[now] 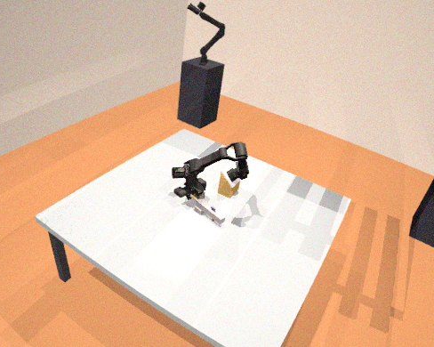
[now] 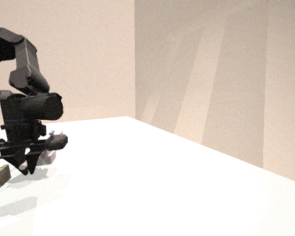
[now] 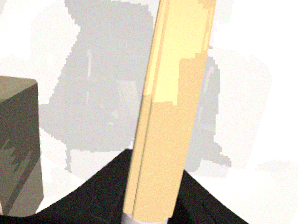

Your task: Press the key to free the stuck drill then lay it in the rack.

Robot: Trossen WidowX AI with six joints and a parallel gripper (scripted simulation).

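My gripper tip is now 4 cm to the right of the drill, 3 cm below it and 1 cm short of it. Round my gripper tip: blue key (18 cm to the left, 4 cm ahead, 4 cm above); rack (7 cm behind, 1 cm to the left).
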